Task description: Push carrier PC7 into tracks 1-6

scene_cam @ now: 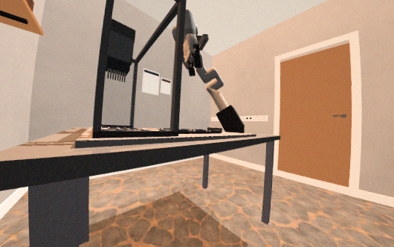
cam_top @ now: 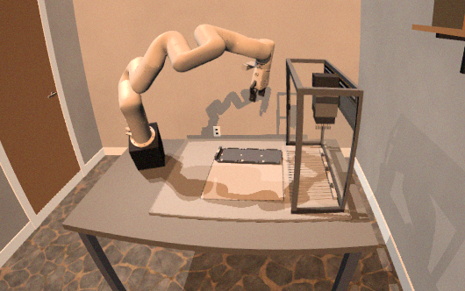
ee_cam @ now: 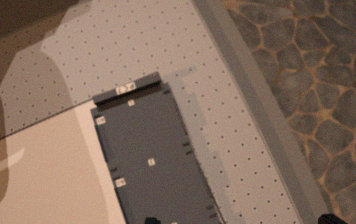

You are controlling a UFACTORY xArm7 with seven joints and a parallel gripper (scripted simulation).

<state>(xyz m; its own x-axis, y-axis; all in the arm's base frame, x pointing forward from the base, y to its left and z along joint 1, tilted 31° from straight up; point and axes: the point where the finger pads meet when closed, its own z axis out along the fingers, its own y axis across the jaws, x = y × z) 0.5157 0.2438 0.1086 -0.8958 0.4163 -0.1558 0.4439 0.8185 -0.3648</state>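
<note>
Now: hand 60 mm past the tan sheet, 180 mm to the left of it and 310 mm above it. From my hand the other things lie so: carrier PC7: 50 mm behind, 40 mm to the right, 290 mm below.
</note>
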